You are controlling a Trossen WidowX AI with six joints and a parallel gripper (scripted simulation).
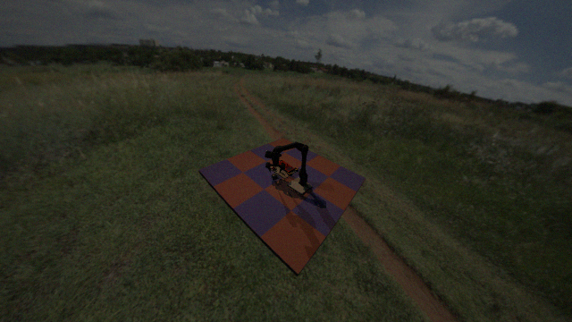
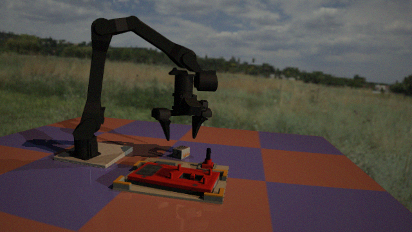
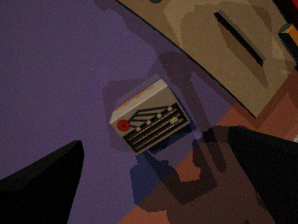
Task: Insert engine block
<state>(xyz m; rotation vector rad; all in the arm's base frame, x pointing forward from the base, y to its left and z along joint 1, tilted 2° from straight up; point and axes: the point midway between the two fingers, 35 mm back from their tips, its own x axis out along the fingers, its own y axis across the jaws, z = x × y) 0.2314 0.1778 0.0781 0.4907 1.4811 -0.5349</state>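
My gripper tip is now 4 cm above the engine block. Round my gripper tip: black lever post 12 cm ahead, 6 cm to the right, 2 cm below; then tan fixture plate 17 cm to the right, 8 cm ahead, 5 cm below.
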